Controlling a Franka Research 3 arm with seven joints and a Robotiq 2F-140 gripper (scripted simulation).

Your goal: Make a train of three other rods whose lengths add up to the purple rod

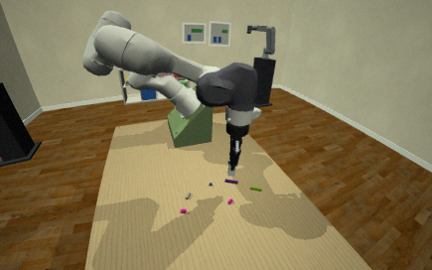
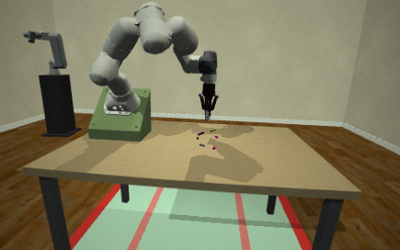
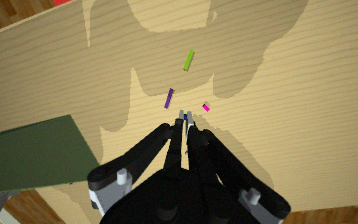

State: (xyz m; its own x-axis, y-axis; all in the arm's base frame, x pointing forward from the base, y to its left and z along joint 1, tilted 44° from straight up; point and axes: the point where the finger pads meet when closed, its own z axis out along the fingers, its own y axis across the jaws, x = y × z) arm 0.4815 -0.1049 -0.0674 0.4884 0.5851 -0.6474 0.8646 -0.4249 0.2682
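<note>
My gripper is now 130 mm above the purple rod, 40 mm to the right of it and 40 mm past it. Also, from my hand: dark blue piece (130 mm below, 60 mm to the right, 60 mm behind); then grey rod (170 mm to the right, 130 mm below, 40 mm behind); then lime rod (130 mm below, 110 mm to the left, 50 mm ahead).
</note>
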